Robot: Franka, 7 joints.
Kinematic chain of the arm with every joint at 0, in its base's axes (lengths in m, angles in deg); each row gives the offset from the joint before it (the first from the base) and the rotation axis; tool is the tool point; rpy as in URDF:
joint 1: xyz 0 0 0.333 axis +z
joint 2: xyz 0 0 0 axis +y
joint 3: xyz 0 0 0.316 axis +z
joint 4: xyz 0.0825 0 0 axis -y
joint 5: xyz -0.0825 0 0.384 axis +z
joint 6: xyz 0 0 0 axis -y
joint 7: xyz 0.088 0 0 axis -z
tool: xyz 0 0 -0.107 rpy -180 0 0
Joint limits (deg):
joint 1: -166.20..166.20
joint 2: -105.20..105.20
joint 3: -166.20..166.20
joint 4: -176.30..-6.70
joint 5: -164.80..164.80
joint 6: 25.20..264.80
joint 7: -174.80..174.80
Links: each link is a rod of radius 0.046 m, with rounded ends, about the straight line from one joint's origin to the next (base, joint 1, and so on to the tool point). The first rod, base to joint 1, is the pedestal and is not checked.
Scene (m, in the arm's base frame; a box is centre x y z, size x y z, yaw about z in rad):
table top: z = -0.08
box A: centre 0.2 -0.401 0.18 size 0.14 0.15 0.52 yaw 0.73
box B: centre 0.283 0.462 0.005 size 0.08 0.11 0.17 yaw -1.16
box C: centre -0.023 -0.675 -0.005 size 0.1 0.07 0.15 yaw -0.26
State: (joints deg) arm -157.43 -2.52 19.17 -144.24 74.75 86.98 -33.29
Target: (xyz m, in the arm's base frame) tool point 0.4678 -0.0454 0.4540
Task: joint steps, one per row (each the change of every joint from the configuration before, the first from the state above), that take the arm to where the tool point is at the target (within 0.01 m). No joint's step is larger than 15 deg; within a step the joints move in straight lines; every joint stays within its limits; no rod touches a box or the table.
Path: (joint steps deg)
1: 12.46 -5.74 5.20 7.09 1.30 -6.70 0.00
2: 12.45 -5.73 5.20 7.10 1.29 -6.71 0.00
3: 12.46 -5.74 5.21 7.09 1.30 -6.70 0.00
4: 8.68 -0.01 10.90 -1.32 0.31 -0.26 0.00
5: 8.68 0.00 10.90 -1.32 0.31 -0.26 0.00
6: 8.68 -0.01 10.90 -1.33 0.32 -0.25 0.00

